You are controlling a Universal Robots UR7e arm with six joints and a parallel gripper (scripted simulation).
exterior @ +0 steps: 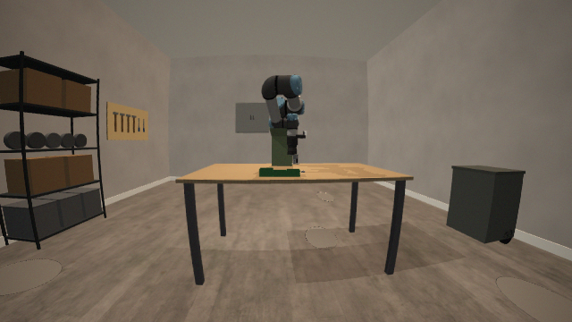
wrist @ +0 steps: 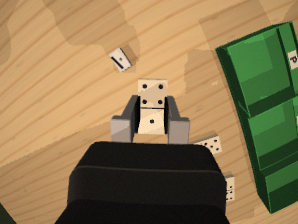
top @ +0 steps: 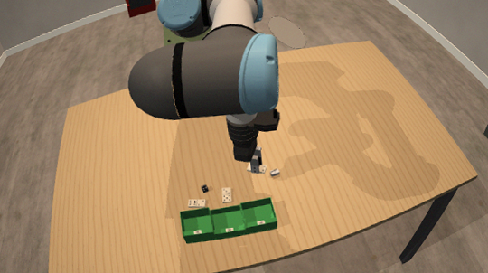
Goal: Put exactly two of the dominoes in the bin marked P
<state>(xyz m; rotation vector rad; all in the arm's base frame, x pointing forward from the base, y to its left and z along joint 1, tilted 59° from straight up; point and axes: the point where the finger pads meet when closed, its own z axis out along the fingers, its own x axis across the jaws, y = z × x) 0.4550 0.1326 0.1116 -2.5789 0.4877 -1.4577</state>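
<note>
Now: the bin marked P 140 mm ahead of my hand, 100 mm to the right of it and 60 mm below it. From my hand the other things lie so: domino (10 mm below); grey piece (70 mm below, 50 mm to the left, 20 mm behind).
</note>
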